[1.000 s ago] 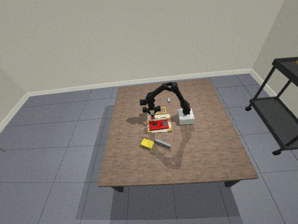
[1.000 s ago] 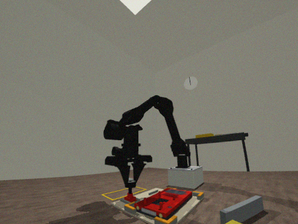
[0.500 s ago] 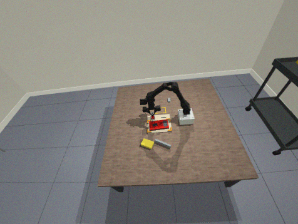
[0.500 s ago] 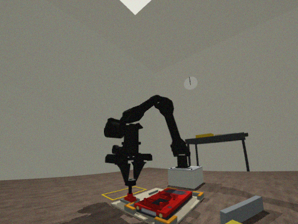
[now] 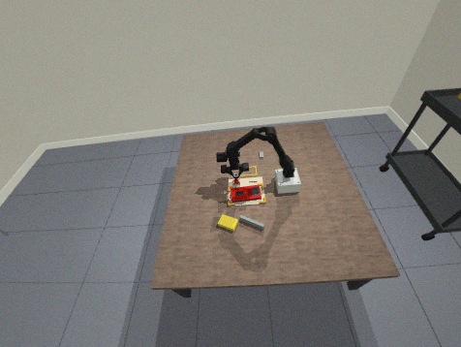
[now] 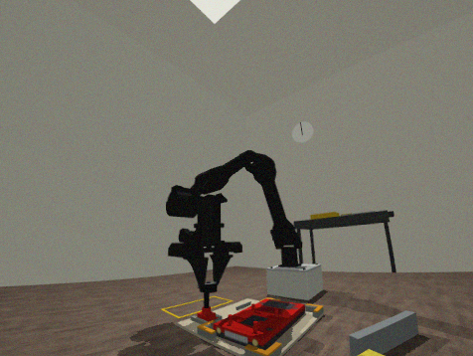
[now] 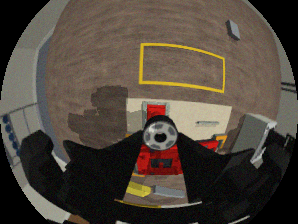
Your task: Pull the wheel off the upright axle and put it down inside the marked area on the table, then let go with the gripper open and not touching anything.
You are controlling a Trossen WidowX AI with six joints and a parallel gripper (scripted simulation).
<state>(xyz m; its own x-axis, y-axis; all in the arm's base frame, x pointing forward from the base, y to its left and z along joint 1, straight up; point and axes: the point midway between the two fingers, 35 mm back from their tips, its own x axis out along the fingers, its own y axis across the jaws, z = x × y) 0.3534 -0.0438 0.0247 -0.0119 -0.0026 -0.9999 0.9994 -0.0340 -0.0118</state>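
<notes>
My gripper tip is now 4 cm above the upright axle. From my gripper tip the other things lie so: yellow block 8 cm ahead, 32 cm to the left, 6 cm below; grey block 21 cm behind, 25 cm to the right, 7 cm below; black wheel right at my gripper tip.
</notes>
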